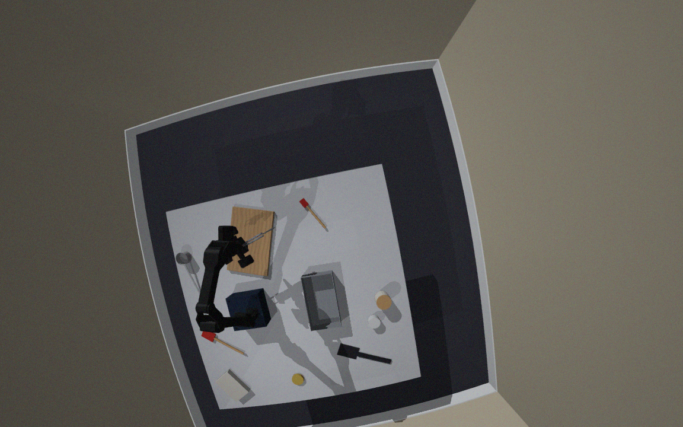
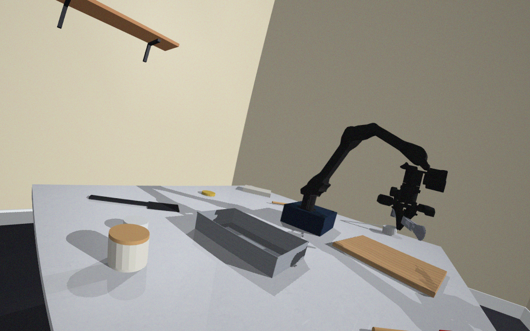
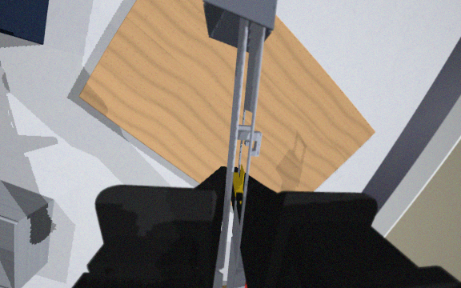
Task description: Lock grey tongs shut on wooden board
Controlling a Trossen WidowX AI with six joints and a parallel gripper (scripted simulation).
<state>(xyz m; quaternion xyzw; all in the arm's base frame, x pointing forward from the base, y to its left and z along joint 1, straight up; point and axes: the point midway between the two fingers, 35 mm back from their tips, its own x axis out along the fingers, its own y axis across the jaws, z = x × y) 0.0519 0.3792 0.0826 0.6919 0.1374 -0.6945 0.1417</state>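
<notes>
Right now the wooden board is 40 mm behind my gripper tip and 120 mm below it. Also, from my gripper tip: lidded canister (650 mm ahead, 390 mm to the right, 90 mm below); red-tipped tool (320 mm ahead, 140 mm to the left, 120 mm below); roasting tin (320 mm ahead, 360 mm to the right, 100 mm below).
</notes>
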